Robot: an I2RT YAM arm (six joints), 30 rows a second.
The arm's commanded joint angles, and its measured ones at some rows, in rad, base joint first. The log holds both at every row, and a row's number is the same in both.
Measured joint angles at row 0:
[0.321 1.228 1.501 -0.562 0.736 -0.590]
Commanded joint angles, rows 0 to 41:
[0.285 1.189 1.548 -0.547 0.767 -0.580]
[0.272 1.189 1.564 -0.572 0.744 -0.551]
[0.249 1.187 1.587 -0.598 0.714 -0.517]
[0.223 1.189 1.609 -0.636 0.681 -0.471]
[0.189 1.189 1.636 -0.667 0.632 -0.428]
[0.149 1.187 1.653 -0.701 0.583 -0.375]
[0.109 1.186 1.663 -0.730 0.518 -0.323]
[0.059 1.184 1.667 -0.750 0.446 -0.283]
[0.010 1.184 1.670 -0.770 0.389 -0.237]
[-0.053 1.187 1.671 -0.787 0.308 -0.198]
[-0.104 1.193 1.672 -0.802 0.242 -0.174]
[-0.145 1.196 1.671 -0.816 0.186 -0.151]
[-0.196 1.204 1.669 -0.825 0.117 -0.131]
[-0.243 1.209 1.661 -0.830 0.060 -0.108]
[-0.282 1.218 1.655 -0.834 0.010 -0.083]
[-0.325 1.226 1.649 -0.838 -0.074 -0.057]
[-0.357 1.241 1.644 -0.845 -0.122 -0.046]
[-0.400 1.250 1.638 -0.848 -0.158 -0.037]
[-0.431 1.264 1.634 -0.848 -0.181 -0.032]
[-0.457 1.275 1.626 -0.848 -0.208 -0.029]
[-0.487 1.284 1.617 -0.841 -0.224 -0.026]
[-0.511 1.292 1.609 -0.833 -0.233 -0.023]
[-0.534 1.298 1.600 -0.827 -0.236 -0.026]
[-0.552 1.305 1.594 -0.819 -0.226 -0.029]
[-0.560 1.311 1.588 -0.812 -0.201 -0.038]
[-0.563 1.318 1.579 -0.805 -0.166 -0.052]
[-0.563 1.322 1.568 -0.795 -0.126 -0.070]
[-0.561 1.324 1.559 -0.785 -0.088 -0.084]
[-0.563 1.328 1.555 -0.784 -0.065 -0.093]
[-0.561 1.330 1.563 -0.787 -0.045 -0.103]
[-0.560 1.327 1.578 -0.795 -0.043 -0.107]
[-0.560 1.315 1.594 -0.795 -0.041 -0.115]
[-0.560 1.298 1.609 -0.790 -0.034 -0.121]
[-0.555 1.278 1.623 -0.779 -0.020 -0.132]
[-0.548 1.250 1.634 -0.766 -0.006 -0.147]
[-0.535 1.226 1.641 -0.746 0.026 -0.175]
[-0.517 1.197 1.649 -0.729 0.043 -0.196]
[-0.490 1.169 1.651 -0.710 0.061 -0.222]
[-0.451 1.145 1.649 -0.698 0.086 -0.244]
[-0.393 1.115 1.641 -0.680 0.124 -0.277]
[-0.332 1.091 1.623 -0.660 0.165 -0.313]
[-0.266 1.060 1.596 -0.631 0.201 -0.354]
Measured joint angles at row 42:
[-0.443 1.192 1.588 -0.764 0.051 -0.196]
